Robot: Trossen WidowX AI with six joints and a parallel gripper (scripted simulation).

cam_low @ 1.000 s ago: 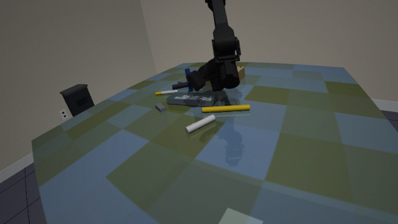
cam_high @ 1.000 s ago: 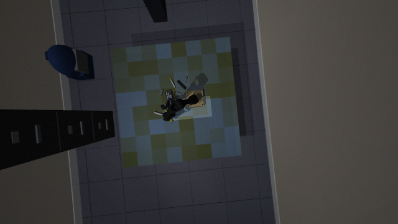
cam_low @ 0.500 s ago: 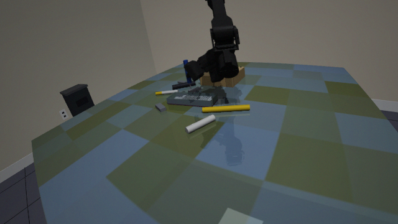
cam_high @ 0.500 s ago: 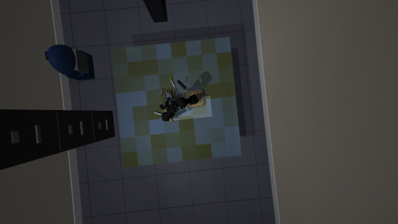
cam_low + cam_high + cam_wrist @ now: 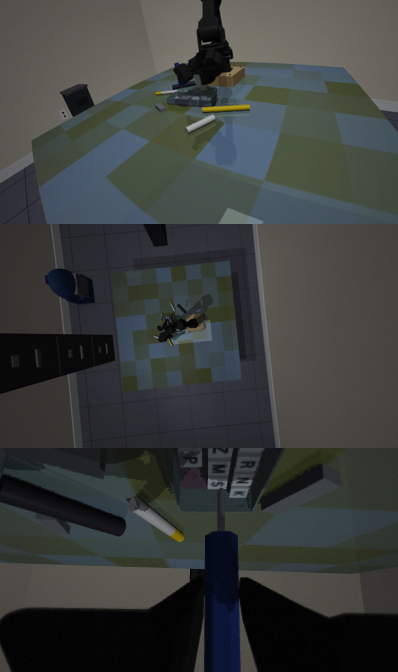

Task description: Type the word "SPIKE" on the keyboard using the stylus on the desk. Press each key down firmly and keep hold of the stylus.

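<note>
My gripper tip is 9 cm above the small grey block, 8 cm to the left of it and 7 cm short of it. Round my gripper tip: blue stylus: 1 cm below; then grey stylus tip: 5 cm below; then black cylinder: 17 cm behind, 9 cm to the right, 9 cm below.
</note>
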